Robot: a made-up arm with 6 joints. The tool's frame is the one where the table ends. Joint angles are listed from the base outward.
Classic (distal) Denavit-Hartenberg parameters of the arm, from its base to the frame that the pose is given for. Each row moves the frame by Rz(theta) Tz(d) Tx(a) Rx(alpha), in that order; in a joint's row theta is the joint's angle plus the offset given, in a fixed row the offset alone. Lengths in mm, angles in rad.
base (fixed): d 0; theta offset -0.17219; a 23.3; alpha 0
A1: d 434; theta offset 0.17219; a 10; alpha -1.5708
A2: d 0; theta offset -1.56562; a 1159; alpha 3.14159
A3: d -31; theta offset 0.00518; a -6; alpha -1.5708
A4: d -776; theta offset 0; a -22; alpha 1.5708
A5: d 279; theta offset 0; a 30; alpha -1.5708
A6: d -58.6; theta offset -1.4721; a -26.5; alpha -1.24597
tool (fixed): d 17.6; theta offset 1.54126; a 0; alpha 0
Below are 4 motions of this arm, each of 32 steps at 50 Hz.
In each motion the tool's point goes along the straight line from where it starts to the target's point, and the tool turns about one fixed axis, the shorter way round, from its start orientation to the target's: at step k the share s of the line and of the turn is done. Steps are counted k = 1, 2, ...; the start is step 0. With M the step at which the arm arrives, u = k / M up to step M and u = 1 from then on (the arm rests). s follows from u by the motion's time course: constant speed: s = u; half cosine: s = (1 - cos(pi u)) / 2; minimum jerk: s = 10 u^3 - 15 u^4 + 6 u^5.
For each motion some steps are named. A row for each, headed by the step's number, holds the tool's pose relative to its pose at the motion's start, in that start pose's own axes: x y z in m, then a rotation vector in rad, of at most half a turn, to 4 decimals.
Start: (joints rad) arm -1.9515 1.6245 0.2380 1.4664 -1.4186 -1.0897
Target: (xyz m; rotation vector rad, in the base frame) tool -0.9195 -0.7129 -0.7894 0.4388 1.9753 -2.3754
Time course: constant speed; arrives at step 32
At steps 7, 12, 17, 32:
7: 0.1036 0.1020 -0.1252 0.1078 0.0076 -0.0052
12: 0.1776 0.1748 -0.2146 0.1848 0.0130 -0.0089
17: 0.2516 0.2476 -0.3040 0.2617 0.0185 -0.0126
32: 0.4736 0.4661 -0.5722 0.4927 0.0347 -0.0237

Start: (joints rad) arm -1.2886 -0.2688 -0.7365 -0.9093 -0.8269 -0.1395
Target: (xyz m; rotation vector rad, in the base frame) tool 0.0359 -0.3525 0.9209 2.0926 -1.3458 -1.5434
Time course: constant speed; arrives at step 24
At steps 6, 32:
6: 0.0063 -0.0086 -0.0102 0.3507 -0.1472 0.0339
32: 0.0253 -0.0346 -0.0408 1.4029 -0.5887 0.1357

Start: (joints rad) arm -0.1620 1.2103 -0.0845 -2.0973 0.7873 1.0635
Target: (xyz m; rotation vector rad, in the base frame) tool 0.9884 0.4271 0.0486 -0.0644 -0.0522 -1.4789
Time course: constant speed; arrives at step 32
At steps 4, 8, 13, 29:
4: -0.0491 -0.0052 -0.0365 0.0620 -0.0920 0.0025
8: -0.0982 -0.0105 -0.0730 0.1240 -0.1841 0.0050
13: -0.1596 -0.0170 -0.1186 0.2016 -0.2991 0.0081
29: -0.3560 -0.0379 -0.2647 0.4497 -0.6672 0.0180

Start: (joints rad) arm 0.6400 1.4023 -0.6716 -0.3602 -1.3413 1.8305
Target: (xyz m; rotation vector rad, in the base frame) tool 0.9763 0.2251 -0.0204 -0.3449 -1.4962 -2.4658
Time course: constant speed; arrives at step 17
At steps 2, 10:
2: -0.0389 0.0056 0.0046 -0.0422 0.0130 0.0122
10: -0.1947 0.0278 0.0231 -0.2111 0.0648 0.0610

